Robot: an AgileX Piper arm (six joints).
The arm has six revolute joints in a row. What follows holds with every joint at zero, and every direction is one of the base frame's. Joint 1 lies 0.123 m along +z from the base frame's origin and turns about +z. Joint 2 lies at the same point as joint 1 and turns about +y. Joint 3 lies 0.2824 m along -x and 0.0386 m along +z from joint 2 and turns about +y. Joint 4 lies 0.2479 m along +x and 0.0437 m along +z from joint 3 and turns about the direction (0.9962, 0, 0.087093). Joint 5 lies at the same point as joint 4 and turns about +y. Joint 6 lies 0.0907 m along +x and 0.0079 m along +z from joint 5 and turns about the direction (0.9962, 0, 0.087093). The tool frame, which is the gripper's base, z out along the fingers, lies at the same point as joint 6; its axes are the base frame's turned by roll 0, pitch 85 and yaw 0 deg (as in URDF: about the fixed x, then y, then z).
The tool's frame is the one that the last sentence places.
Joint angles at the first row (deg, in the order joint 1, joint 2, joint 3, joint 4, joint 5, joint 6):
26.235, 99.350, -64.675, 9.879, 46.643, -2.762
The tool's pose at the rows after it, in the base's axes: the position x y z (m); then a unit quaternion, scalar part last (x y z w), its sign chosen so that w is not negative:
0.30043 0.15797 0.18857 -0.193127 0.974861 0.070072 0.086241
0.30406 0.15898 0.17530 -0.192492 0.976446 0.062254 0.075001
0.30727 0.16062 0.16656 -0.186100 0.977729 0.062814 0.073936
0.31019 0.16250 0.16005 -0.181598 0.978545 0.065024 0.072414
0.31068 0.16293 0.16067 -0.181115 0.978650 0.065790 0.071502
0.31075 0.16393 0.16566 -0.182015 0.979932 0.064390 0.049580
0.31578 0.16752 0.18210 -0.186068 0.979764 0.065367 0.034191
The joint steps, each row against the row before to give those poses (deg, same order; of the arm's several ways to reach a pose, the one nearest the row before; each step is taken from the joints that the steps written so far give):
0.123, 2.651, -0.443, -2.798, 0.000, 2.361
0.023, 2.287, -0.047, -0.651, -0.790, 0.401
0.000, 1.532, -0.019, 0.203, -1.432, 0.491
0.000, 1.303, -0.276, 0.468, -0.923, 0.129
-0.001, 0.062, -0.265, 0.121, 0.283, -0.001
0.000, 0.195, -1.760, 0.256, 4.054, 0.044
0.001, 0.002, -4.286, 0.154, 5.979, 0.001

